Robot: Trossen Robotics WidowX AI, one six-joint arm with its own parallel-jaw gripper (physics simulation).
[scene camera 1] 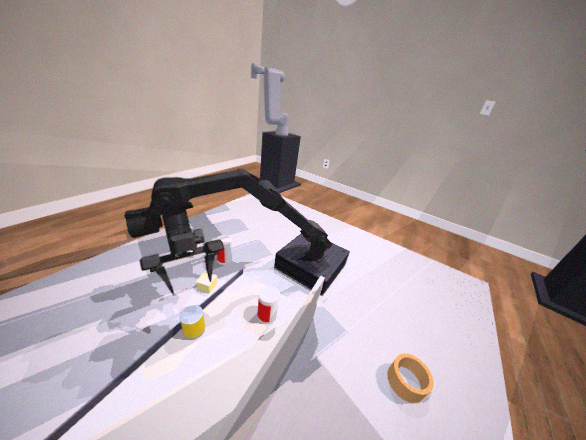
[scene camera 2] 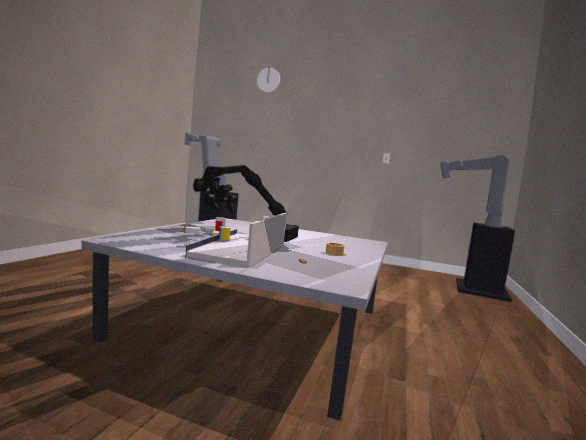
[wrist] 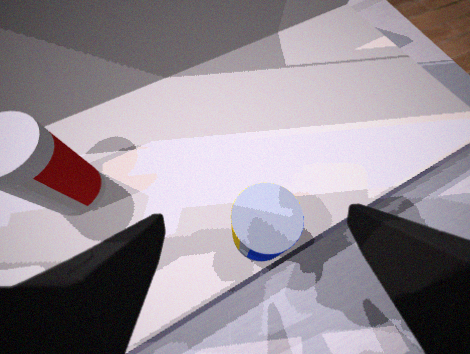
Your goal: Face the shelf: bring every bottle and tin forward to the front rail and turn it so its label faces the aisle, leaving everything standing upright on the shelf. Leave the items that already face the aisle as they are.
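A yellow-and-blue tin with a pale top stands upright on the white shelf, close behind the dark front rail. Its blue part faces the rail in the wrist view; yellow shows toward scene camera 1. A red-and-white bottle or tin stands upright farther back, near the back panel. Another red-and-white item stands beyond the rail. My gripper is open and empty, above the yellow-and-blue tin; that tin shows between its fingers in the wrist view.
A yellow block lies outside the rail. An orange ring and a small brown piece lie behind the back panel. A white item with an orange end lies left of the shelf. My arm's black base stands at the shelf's end.
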